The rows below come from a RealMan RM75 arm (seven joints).
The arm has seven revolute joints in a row. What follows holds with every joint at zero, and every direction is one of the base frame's.
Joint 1 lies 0.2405 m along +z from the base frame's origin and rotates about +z.
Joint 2 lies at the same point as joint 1 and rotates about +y.
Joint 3 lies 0.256 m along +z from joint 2 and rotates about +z.
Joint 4 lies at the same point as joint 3 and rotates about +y.
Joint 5 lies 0.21 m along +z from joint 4 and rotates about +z.
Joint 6 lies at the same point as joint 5 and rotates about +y.
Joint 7 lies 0.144 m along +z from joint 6 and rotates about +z.
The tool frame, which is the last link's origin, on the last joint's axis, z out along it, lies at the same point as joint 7; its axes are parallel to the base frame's.
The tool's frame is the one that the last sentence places.
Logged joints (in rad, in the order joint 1, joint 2, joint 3, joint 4, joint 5, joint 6, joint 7), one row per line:
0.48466, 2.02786, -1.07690, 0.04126, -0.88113, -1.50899, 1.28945
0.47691, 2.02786, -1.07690, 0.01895, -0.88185, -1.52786, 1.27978
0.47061, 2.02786, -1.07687, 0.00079, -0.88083, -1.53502, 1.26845
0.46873, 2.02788, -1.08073, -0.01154, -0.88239, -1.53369, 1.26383
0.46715, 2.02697, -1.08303, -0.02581, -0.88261, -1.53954, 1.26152
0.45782, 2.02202, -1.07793, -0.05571, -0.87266, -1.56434, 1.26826
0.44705, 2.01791, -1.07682, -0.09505, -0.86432, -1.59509, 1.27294
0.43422, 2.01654, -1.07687, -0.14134, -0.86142, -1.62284, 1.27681
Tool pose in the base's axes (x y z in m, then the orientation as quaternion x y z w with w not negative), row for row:
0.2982, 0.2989, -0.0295, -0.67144, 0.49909, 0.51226, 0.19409
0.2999, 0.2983, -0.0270, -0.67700, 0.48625, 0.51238, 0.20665
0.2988, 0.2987, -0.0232, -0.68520, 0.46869, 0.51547, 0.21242
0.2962, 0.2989, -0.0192, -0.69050, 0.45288, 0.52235, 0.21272
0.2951, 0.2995, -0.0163, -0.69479, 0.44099, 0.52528, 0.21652
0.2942, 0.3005, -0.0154, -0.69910, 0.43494, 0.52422, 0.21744
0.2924, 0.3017, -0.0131, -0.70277, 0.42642, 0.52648, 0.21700
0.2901, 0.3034, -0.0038, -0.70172, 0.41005, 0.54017, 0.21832
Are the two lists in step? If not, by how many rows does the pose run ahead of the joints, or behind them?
The pose runs 2 rows behind the joints: the pose in row i belongs to the joints in row i - 2.
